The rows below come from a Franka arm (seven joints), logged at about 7 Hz.
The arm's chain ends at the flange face. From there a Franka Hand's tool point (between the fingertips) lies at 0.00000 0.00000 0.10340 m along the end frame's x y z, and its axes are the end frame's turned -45 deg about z.
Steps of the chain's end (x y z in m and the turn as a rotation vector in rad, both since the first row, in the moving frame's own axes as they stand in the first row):
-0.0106 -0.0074 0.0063 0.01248 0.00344 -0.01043
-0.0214 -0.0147 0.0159 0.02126 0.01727 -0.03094
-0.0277 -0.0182 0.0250 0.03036 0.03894 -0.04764
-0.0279 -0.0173 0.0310 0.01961 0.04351 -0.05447
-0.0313 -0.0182 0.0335 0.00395 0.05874 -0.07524
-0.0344 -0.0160 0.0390 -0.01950 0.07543 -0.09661
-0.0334 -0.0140 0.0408 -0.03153 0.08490 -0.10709
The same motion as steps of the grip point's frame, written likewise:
-0.0011 -0.0134 0.0063 0.00639 0.01126 -0.01043
-0.0019 -0.0259 0.0159 0.00282 0.02724 -0.03094
-0.0016 -0.0320 0.0249 -0.00607 0.04900 -0.04764
-0.0028 -0.0303 0.0309 -0.01690 0.04463 -0.05447
-0.0045 -0.0312 0.0333 -0.03874 0.04433 -0.07524
-0.0086 -0.0289 0.0387 -0.06713 0.03955 -0.09661
-0.0094 -0.0252 0.0404 -0.08233 0.03774 -0.10709

